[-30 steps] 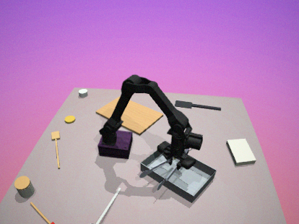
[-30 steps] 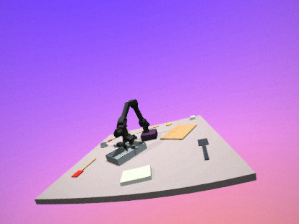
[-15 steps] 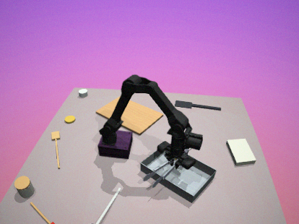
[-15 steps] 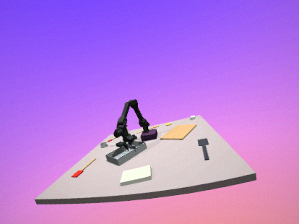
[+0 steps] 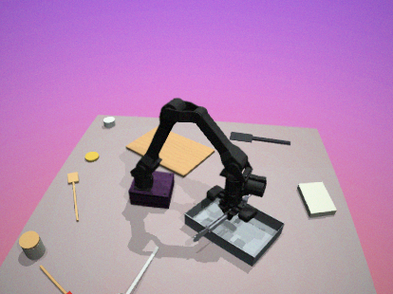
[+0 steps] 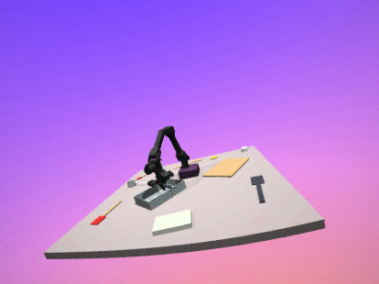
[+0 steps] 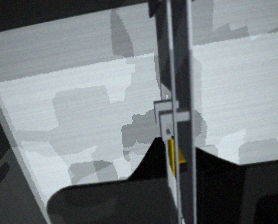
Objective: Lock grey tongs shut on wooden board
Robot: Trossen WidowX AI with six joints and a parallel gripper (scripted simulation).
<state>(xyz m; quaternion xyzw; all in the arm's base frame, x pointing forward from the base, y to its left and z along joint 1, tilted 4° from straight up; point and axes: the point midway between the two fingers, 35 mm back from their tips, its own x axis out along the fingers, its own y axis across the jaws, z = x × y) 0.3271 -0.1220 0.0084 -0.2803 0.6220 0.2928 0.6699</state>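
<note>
Right now the roasting tin is 20 mm to the right of my gripper tip and 20 mm ahead of it. The rest, counted from my gripper tip: cream block 380 mm ahead, 130 mm to the left, 20 mm below; then broader tong arm 40 mm to the right, 40 mm above, 30 mm behind; then yellow mark 40 mm above, 20 mm to the left, 10 mm ahead.
</note>
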